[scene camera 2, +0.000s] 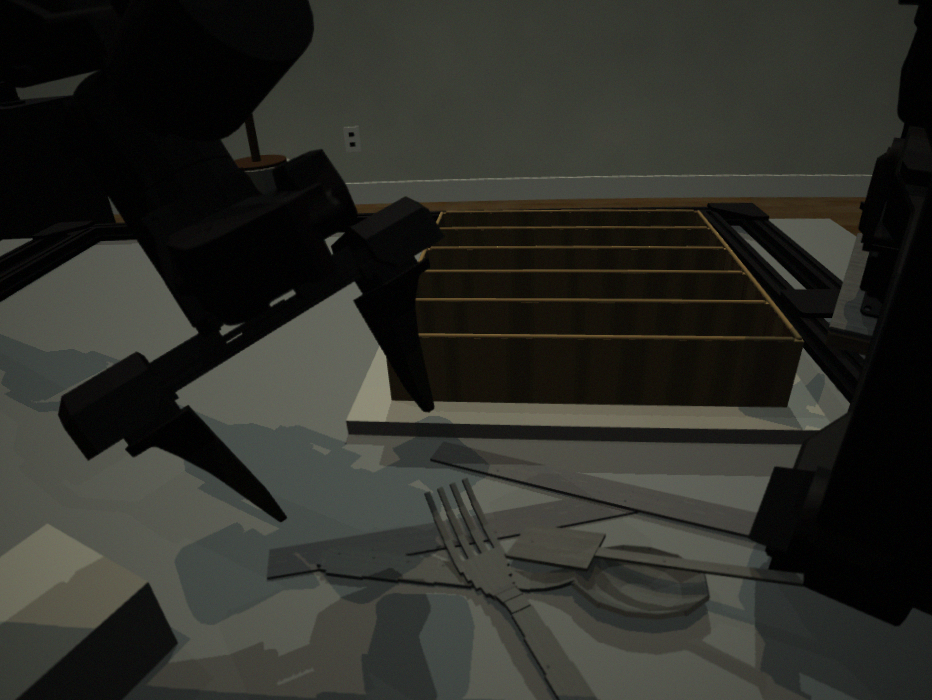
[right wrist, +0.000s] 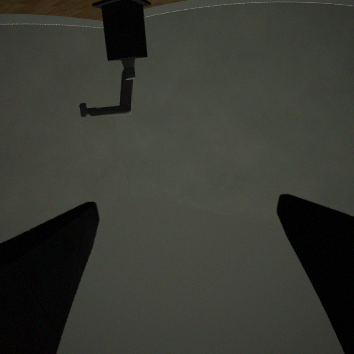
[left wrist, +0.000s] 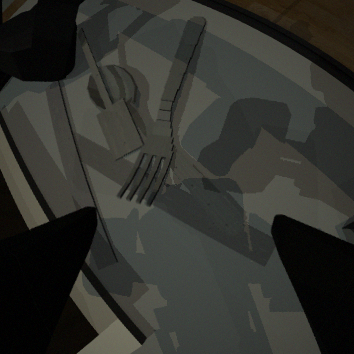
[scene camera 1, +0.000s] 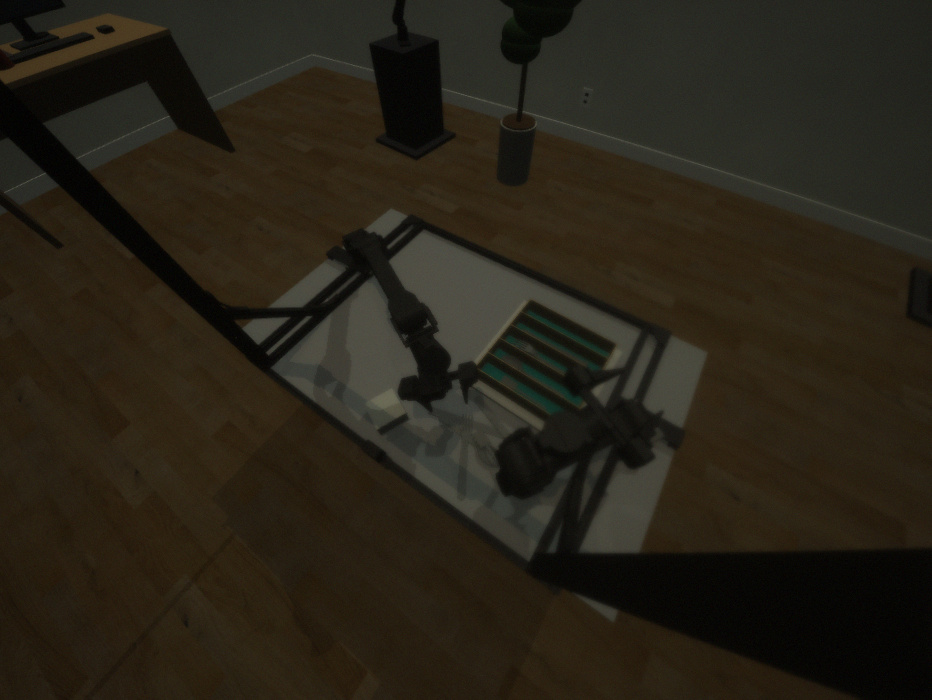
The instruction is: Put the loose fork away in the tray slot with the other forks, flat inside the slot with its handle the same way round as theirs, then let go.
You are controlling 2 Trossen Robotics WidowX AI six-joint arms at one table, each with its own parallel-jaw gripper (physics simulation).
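The loose fork [scene camera 2: 485, 571] [left wrist: 159, 142] lies among other cutlery on the table in front of the tray; in the left wrist view its handle runs up and slightly right. My left gripper [scene camera 1: 448, 405] [scene camera 2: 355, 464] [left wrist: 186, 220] is open and empty, above the table between the pale block and the tray, with the fork ahead of it. The slotted tray [scene camera 1: 506, 399] [scene camera 2: 595, 372] has wooden dividers and green slot floors. Pale pieces lie in some slots, too dim to name. The near wall hides the slot contents in scene camera 2. My right gripper [right wrist: 189, 207] is open and empty, facing the wall.
A spoon [scene camera 2: 649, 593] [left wrist: 127, 82], a flat-headed utensil [scene camera 2: 557, 546] [left wrist: 120, 131] and long flat pieces lie close around the fork. A pale block [scene camera 1: 386, 406] [scene camera 2: 67, 568] sits left of the cutlery. The right arm's dark links [scene camera 1: 527, 459] rise at the cutlery's right.
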